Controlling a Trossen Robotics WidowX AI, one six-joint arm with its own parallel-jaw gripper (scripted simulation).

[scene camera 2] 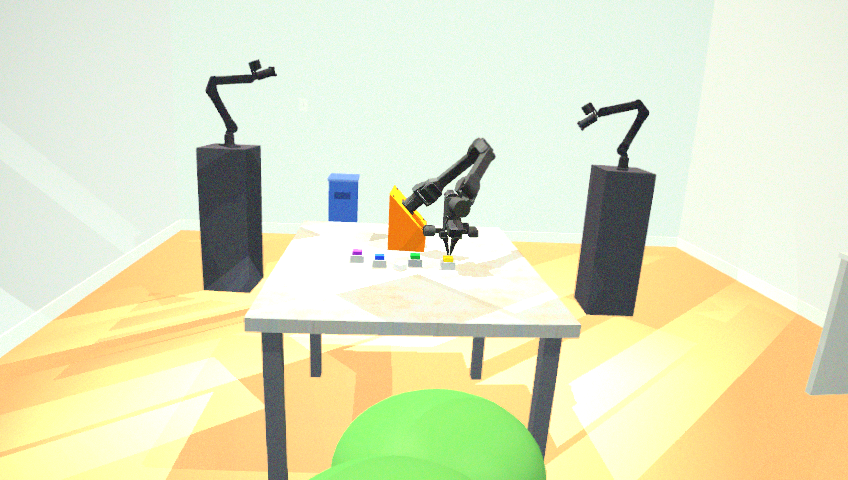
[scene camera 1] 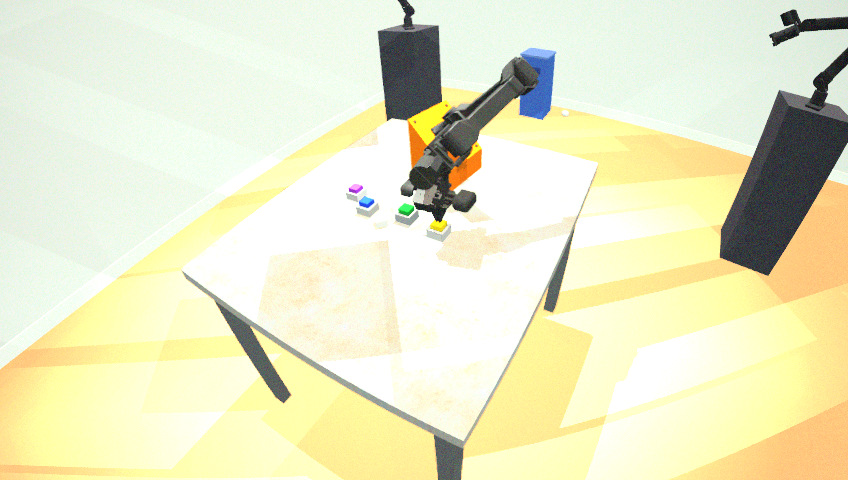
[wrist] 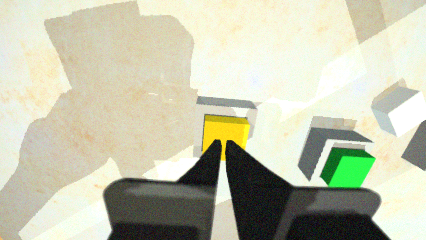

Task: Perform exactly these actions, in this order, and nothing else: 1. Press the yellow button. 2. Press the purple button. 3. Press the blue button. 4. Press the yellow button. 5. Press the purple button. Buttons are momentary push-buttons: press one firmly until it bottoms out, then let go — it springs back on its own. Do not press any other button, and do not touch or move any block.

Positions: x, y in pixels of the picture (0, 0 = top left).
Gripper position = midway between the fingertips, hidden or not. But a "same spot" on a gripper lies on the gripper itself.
gripper: scene camera 2 449, 255; scene camera 1; wrist
same spot on gripper: [scene camera 1: 438, 214] = [wrist: 218, 157]
